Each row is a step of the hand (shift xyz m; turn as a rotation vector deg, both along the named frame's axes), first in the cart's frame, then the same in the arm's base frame.
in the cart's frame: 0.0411 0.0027 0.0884 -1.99 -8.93 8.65
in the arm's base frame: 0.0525 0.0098 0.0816 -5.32 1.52 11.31
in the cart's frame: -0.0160 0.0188 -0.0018 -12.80 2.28 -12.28
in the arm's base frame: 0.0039 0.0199 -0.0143 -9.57 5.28 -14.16
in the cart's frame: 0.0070 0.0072 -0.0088 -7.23 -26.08 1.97
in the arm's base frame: 0.0070 -0.0062 -0.0095 -23.19 -5.09 13.14
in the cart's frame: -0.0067 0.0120 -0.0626 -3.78 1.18 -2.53
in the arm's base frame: -0.0133 -0.0181 -0.0600 -2.13 2.28 -3.51
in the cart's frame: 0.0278 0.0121 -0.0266 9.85 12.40 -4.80
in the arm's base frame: 0.0180 -0.0282 -0.0225 13.75 -4.29 -8.15
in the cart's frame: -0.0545 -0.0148 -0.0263 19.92 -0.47 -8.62
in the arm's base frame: -0.0514 0.0235 -0.0262 9.10 -19.51 -2.82
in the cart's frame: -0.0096 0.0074 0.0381 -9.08 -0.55 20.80
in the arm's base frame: 0.0108 0.0281 0.0263 0.20 16.25 15.85
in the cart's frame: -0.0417 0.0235 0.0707 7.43 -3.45 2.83
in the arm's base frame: 0.0131 0.0749 0.0389 2.72 -5.97 5.67
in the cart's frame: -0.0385 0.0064 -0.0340 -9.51 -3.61 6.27
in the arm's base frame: -0.0283 0.0170 -0.0399 -6.57 8.60 5.07
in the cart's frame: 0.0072 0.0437 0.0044 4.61 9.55 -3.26
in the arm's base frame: 0.0381 0.0158 -0.0166 8.93 -0.81 -6.53
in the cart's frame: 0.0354 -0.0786 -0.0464 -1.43 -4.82 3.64
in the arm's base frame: -0.0508 -0.0833 0.0077 -3.39 0.63 5.16
